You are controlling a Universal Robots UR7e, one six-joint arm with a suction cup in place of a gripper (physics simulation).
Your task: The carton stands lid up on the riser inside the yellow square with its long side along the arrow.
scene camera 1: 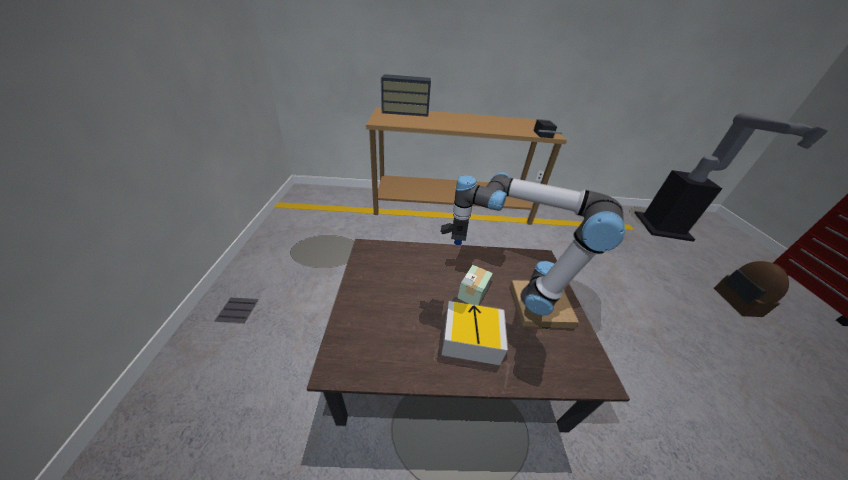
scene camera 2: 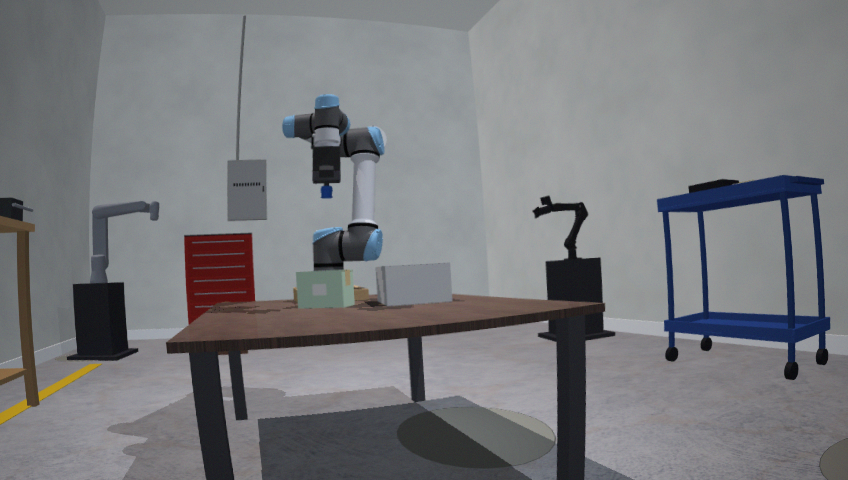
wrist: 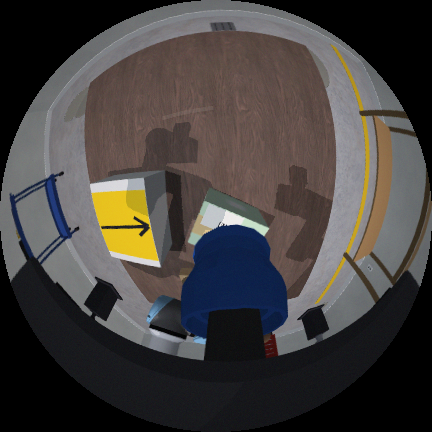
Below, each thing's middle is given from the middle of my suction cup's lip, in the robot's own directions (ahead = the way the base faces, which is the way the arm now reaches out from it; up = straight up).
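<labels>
The riser (scene camera 1: 477, 333) is 130 mm behind my suction cup, 260 mm to the left of it and 280 mm below it. As for the pale green carton (scene camera 2: 331, 288), my suction cup is 290 mm above it and 130 mm past it, and also 20 mm to the left of it.
</labels>
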